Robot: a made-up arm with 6 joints.
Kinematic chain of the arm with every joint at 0, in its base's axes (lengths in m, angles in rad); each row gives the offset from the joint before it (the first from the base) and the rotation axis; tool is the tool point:
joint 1: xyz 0 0 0.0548 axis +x
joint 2: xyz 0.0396 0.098 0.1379 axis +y
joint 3: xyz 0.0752 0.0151 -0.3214 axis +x
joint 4: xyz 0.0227 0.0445 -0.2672 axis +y
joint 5: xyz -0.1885 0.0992 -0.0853 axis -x
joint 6: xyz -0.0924 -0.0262 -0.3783 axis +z
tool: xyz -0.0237 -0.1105 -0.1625
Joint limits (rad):
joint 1: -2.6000..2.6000
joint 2: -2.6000..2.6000
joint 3: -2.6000..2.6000
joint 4: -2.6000..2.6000
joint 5: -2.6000..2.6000
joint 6: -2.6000..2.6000
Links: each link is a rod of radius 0.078 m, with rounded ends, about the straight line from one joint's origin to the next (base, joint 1, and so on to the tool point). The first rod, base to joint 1, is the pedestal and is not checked.
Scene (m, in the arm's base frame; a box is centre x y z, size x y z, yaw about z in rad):
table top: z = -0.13
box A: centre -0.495 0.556 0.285 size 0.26 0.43 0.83 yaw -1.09
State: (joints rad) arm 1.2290 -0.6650 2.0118 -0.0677 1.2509 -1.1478
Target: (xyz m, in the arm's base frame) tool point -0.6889 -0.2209 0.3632
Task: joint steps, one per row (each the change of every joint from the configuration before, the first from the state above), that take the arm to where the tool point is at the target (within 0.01 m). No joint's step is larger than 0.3 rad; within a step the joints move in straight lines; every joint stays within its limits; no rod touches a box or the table.
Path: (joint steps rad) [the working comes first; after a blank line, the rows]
Joints at the target: 2.0036 0.6963 1.7262 0.9441 0.7090 -1.2833
Straight joint move there: touches box A.

1: 0.2872 0.2571 -0.0626 0.1137 -0.0609 -0.0093
2: 0.2871 0.2570 -0.0625 0.1138 -0.0608 -0.0093
3: 0.2872 0.2571 -0.0626 0.1137 -0.0609 -0.0092
4: -0.0290 0.1967 -0.0326 0.2235 -0.1197 -0.0359
5: -0.0289 0.1967 -0.0327 0.2235 -0.1198 -0.0359
6: -0.0290 0.1967 -0.0326 0.2236 -0.1198 -0.0359

